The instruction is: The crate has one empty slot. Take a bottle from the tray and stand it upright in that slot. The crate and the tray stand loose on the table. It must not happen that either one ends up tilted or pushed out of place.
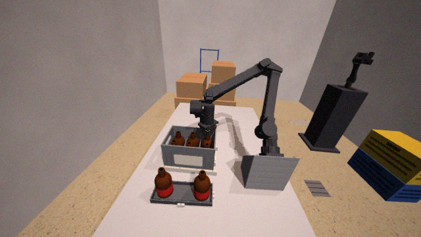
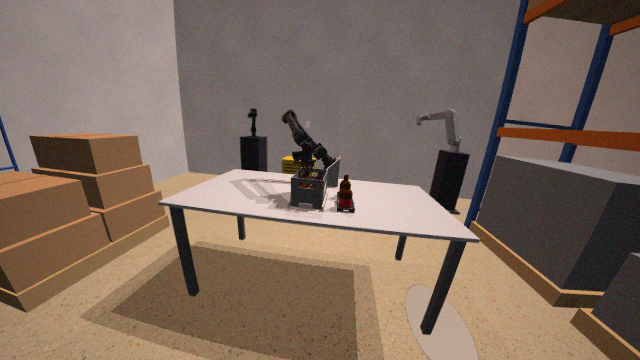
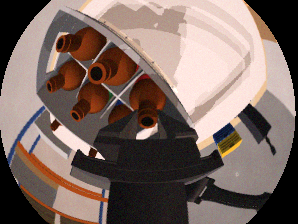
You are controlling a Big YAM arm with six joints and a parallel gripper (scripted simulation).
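Now: the brown bottle 6 cm below my hand. The rest, counted from my hand: grey crate: 9 cm ahead, 5 cm to the left, 7 cm below; dark tray: 8 cm ahead, 27 cm to the left, 14 cm below.
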